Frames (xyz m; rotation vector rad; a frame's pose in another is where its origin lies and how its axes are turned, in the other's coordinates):
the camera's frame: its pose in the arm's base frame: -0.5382 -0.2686 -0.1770 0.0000 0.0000 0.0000
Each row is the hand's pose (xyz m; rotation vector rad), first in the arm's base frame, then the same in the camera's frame.
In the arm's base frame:
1: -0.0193 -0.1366 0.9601 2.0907 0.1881 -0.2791
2: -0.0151 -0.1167 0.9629 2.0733 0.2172 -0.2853
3: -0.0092 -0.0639 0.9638 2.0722 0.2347 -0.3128
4: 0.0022 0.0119 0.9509 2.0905 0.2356 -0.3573
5: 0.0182 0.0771 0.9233 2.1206 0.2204 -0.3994
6: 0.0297 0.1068 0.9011 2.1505 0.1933 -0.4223
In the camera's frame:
1: 0.5189 0.1320 1.1371 2.0907 0.1881 -0.2791
2: 0.5231 0.1519 1.1399 2.0733 0.2172 -0.2853
3: 0.5290 0.2047 1.1408 2.0722 0.2347 -0.3128
4: 0.5404 0.2805 1.1279 2.0905 0.2356 -0.3573
5: 0.5564 0.3457 1.1003 2.1206 0.2204 -0.3994
6: 0.5679 0.3754 1.0781 2.1505 0.1933 -0.4223

